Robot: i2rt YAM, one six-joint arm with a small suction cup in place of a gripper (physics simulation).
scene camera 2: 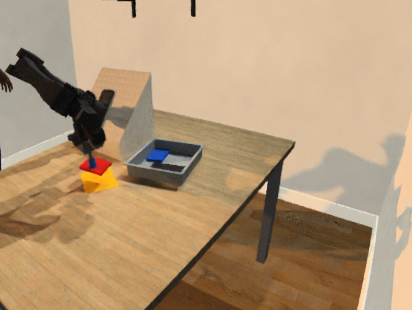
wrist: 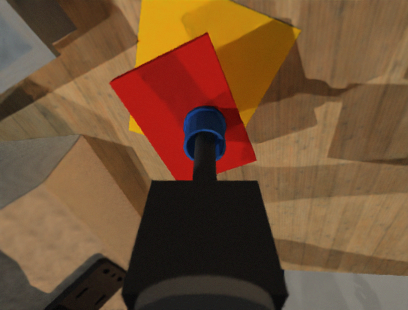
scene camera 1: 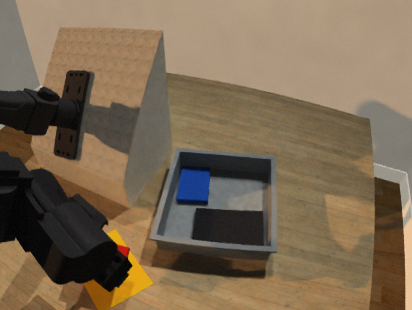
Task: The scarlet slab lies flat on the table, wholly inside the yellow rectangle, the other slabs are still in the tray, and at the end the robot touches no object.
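Places are measured from the arm's base along level axes (x down, y ahead, z right), in millimetres.
Where they show: hand at its tool point: (scene camera 2: 93,168) (wrist: 204,118); arm's base at its link origin: (scene camera 2: 101,111) (scene camera 1: 71,114).
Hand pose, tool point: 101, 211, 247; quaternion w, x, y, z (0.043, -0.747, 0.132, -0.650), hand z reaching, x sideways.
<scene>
Things, the pixels of their top centre, and the offset from my tool point, as dx, dy, dz. "pt": a spot on its surface instead.
- scarlet slab at its top centre: (wrist: 187,135) (scene camera 1: 97,254) (scene camera 2: 94,162) -21, +3, -8
- yellow rectangle at a spot on its surface: (wrist: 165,22) (scene camera 1: 136,277) pt +56, +55, -24
- blue slab at its top centre: (scene camera 1: 194,182) (scene camera 2: 158,153) +42, +74, -274
- black slab at its top centre: (scene camera 1: 228,228) (scene camera 2: 166,170) +43, +181, -182
- grey tray at its top centre: (scene camera 1: 220,193) (scene camera 2: 166,153) +6, +146, -232
The scarlet slab (scene camera 1: 123,249) (scene camera 2: 102,165) (wrist: 165,100) hangs roughly level under my suction cup (scene camera 2: 92,163) (wrist: 205,132), which is on its top face, off its middle. The slab is above the table. In the wrist view it overlaps part of the yellow rectangle (scene camera 1: 132,286) (scene camera 2: 102,185) (wrist: 165,22), with its near end past the rectangle's edge. In scene camera 1 the arm hides the cup and most of the slab. A blue slab (scene camera 1: 194,185) (scene camera 2: 158,155) and a black slab (scene camera 1: 229,226) (scene camera 2: 169,167) lie in the grey tray (scene camera 1: 215,246) (scene camera 2: 155,175).
A large wooden wedge-shaped block (scene camera 1: 112,55) (scene camera 2: 120,82) (wrist: 90,185) stands on the table behind the yellow rectangle and beside the tray. A dark mounting plate (scene camera 1: 75,90) is at its sloping face. The tray's raised walls stand close to the rectangle.
</scene>
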